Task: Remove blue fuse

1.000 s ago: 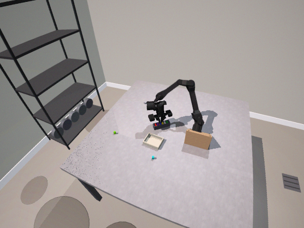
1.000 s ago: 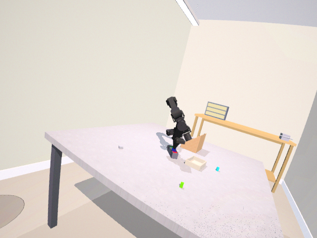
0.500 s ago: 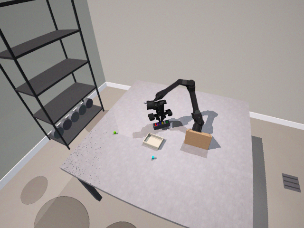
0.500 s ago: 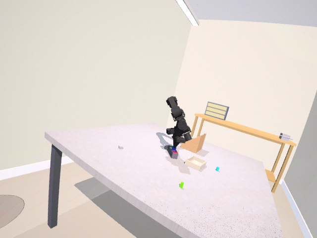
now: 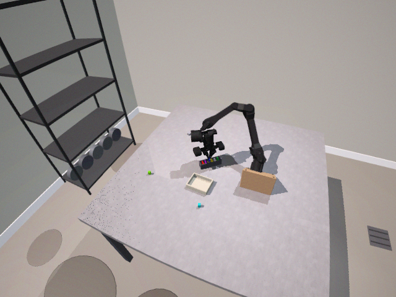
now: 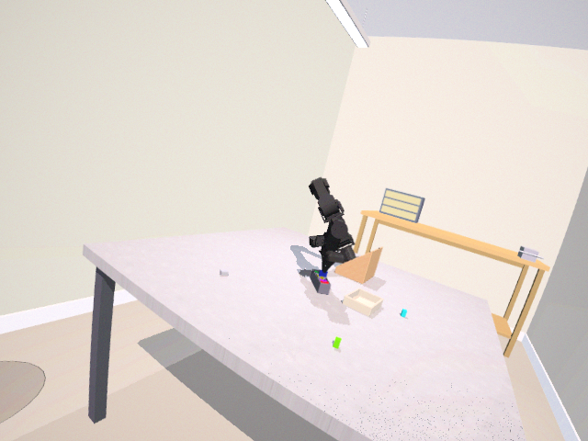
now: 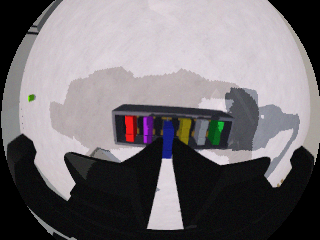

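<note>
Right now the cream tray is 3 cm behind my gripper tip, 17 cm to the left of it and 6 cm below it. From my gripper tip the other things lie so: blue fuse 1 cm below.
</note>
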